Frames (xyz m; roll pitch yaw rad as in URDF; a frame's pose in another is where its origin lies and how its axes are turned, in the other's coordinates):
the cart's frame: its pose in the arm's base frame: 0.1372 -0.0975 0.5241 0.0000 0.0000 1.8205
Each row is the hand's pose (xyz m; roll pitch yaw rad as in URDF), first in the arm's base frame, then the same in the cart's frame.
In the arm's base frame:
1: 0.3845 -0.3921 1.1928 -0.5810 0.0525 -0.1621
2: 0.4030 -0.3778 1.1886 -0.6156 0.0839 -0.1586
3: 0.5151 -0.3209 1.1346 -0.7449 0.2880 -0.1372
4: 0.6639 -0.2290 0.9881 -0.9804 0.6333 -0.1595
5: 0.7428 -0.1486 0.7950 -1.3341 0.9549 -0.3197
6: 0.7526 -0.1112 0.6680 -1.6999 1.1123 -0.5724
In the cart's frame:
1: -0.3466 -0.1668 0.6687 -0.5810 0.0525 -1.9826
2: -0.3373 -0.1883 0.6645 -0.6156 0.0839 -1.9791
3: -0.3099 -0.3110 0.6105 -0.7449 0.2880 -1.9577
4: -0.2576 -0.4779 0.4640 -0.9804 0.6333 -1.9800
5: -0.1992 -0.5742 0.2709 -1.3341 0.9549 -2.1402
6: -0.1654 -0.5929 0.1439 -1.6999 1.1123 -2.3929

